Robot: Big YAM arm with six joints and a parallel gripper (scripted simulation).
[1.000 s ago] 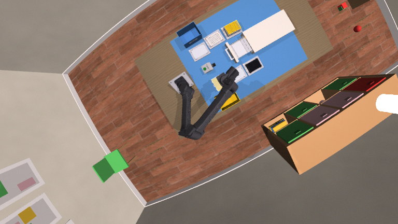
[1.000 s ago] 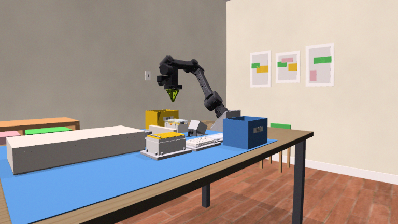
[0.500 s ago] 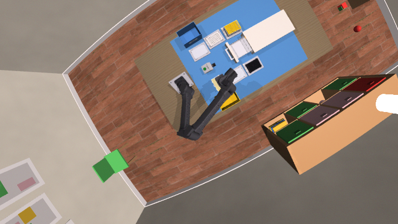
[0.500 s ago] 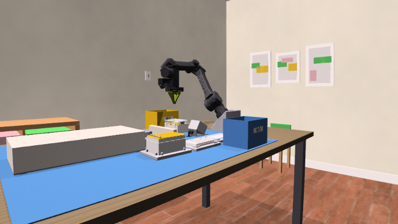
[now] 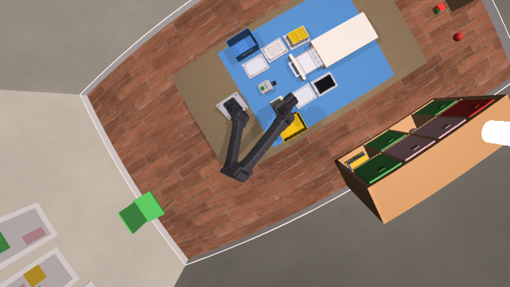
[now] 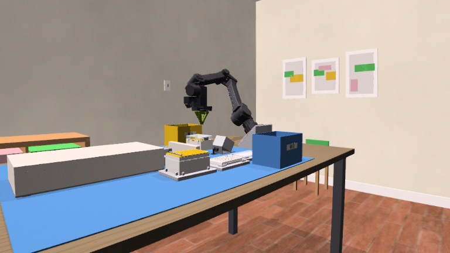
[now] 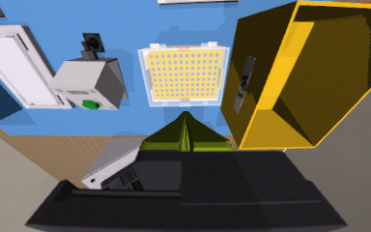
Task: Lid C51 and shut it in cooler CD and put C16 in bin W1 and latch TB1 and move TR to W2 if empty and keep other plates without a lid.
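My hand is 20 mm short of the tip box TB1 and 100 mm above it. Round my hand: DONE key box: 170 mm to the left, 90 mm below; then green DONE key: 20 mm behind, 170 mm to the left, 70 mm below; then yellow bin W1: 10 mm ahead, 150 mm to the right, 100 mm below.
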